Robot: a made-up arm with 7 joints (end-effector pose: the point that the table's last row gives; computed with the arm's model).
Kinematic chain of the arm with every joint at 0, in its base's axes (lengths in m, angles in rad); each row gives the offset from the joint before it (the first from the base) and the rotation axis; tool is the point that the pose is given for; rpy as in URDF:
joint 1: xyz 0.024 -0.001 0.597 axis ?
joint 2: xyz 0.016 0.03 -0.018 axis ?
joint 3: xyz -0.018 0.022 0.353 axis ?
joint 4: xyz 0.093 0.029 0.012 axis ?
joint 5: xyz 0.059 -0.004 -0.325 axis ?
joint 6: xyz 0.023 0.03 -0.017 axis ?
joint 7: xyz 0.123 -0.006 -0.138 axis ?
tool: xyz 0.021 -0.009 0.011 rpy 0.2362 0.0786 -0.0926
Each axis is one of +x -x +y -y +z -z.
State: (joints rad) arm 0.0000 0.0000 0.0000 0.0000 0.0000 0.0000 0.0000
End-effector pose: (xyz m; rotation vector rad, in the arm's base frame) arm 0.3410 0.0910 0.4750 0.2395 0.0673 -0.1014
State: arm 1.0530 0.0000 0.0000 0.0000 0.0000 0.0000 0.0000
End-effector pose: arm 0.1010 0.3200 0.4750 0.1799 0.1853 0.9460
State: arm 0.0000 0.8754 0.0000 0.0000 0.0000 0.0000 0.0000
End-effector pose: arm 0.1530 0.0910 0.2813 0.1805 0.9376 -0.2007
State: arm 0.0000 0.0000 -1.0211 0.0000 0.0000 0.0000 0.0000
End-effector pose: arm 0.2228 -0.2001 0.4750 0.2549 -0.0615 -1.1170
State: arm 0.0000 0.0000 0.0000 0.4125 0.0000 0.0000 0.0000
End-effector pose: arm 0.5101 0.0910 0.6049 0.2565 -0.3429 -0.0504
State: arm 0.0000 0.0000 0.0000 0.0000 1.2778 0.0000 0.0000
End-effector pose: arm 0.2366 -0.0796 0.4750 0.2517 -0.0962 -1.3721
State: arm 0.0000 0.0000 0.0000 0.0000 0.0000 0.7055 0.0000
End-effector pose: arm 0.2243 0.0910 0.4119 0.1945 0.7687 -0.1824
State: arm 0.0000 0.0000 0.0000 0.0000 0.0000 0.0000 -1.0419
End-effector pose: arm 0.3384 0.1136 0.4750 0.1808 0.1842 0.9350
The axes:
joint 1: +z
joint 2: +y
joint 3: +z
joint 4: -y
joint 5: -z
joint 6: +y
joint 7: -z

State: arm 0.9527 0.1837 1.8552 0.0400 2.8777 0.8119 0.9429
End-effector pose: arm -0.1877 0.0389 0.4408 -0.3569 0.7401 -1.1934
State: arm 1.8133 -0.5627 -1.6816 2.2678 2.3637 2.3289 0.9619
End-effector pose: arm 0.2987 -0.2358 1.2346 2.0052 1.0207 1.1149
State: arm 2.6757 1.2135 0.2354 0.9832 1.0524 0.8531 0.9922
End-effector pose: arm -0.3535 -0.0342 0.1321 -0.9571 0.2328 0.4574
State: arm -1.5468 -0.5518 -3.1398 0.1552 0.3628 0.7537 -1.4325
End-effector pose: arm 0.0180 0.1635 0.3045 -0.1065 1.7332 1.9944
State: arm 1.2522 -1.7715 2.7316 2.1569 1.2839 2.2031 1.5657
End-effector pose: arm -0.1704 -0.4279 0.0382 -1.1721 -1.1660 1.4183
